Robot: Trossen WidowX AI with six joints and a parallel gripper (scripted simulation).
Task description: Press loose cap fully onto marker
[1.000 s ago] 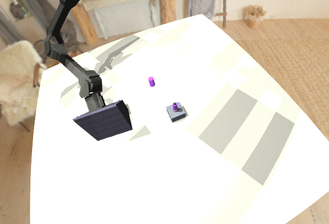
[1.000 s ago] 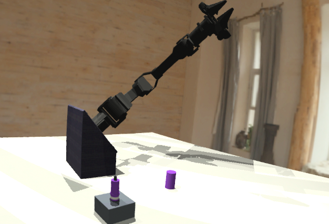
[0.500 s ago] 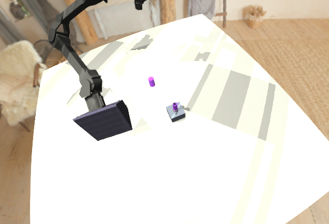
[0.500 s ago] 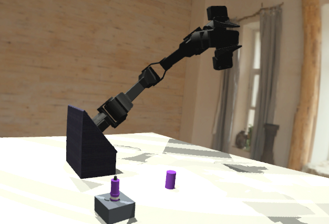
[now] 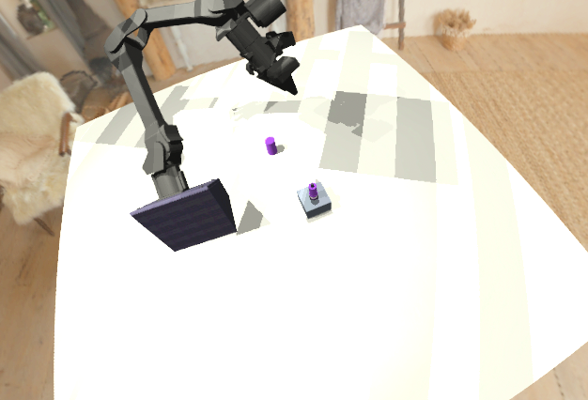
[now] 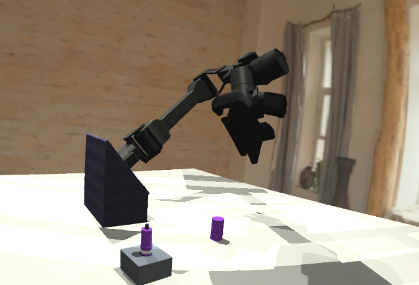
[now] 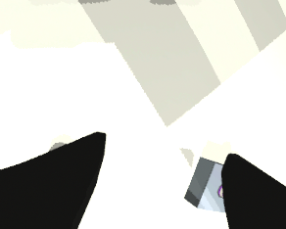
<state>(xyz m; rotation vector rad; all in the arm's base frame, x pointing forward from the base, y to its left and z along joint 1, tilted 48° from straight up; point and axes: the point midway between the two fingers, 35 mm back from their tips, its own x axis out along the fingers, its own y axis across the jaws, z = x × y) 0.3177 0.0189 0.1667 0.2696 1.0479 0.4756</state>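
Right now my gripper tip is 17 cm above the purple cap, 8 cm past it and 1 cm to the right of it. From my gripper tip the other things lie so: dark grey holder block (19 cm to the right, 18 cm below, 3 cm behind).
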